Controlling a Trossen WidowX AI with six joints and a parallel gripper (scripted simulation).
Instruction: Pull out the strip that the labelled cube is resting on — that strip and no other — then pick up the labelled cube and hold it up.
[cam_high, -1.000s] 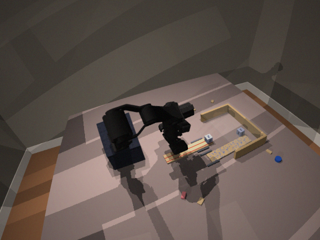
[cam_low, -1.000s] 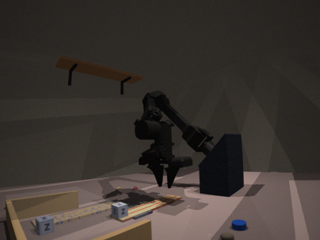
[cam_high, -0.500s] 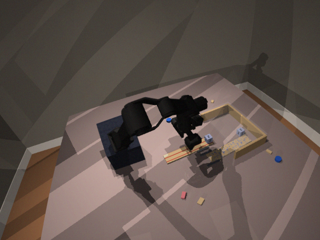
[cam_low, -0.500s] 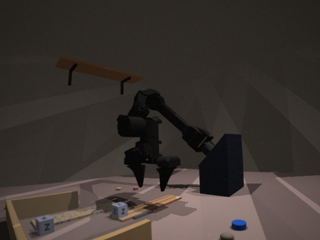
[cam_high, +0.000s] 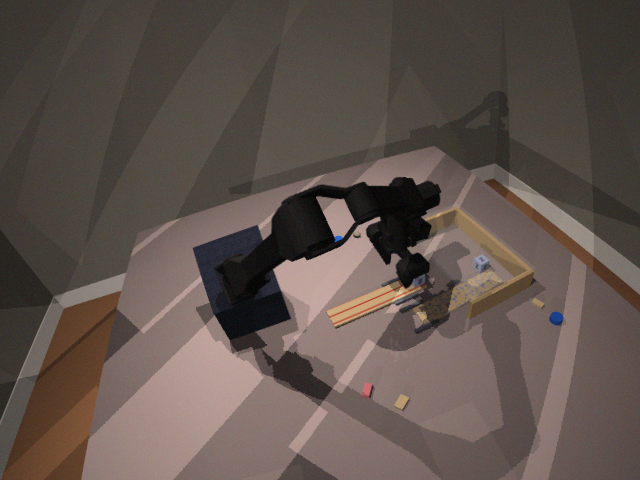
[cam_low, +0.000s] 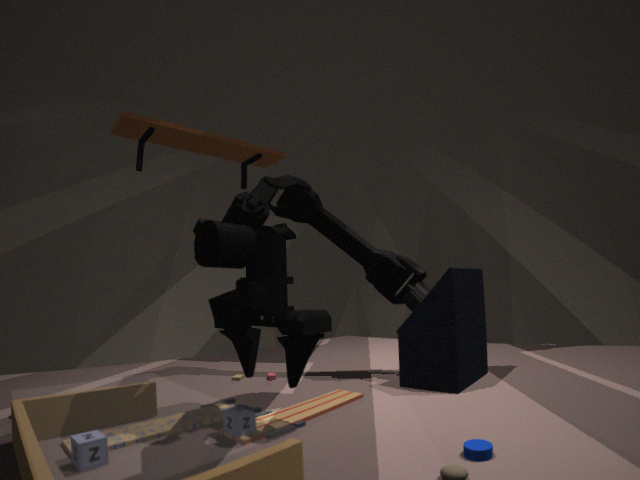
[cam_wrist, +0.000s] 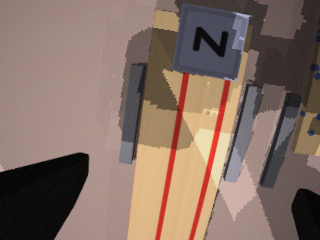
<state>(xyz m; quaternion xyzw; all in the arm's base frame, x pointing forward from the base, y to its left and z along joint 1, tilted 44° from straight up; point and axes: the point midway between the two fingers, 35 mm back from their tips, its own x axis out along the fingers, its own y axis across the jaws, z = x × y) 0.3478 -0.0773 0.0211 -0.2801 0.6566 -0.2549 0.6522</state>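
Now: the speckled strip 13 cm ahead of my gripper tip, 9 cm to the right of it and 6 cm below it. Round my gripper tip: red block (17 cm behind, 21 cm to the right, 5 cm below).
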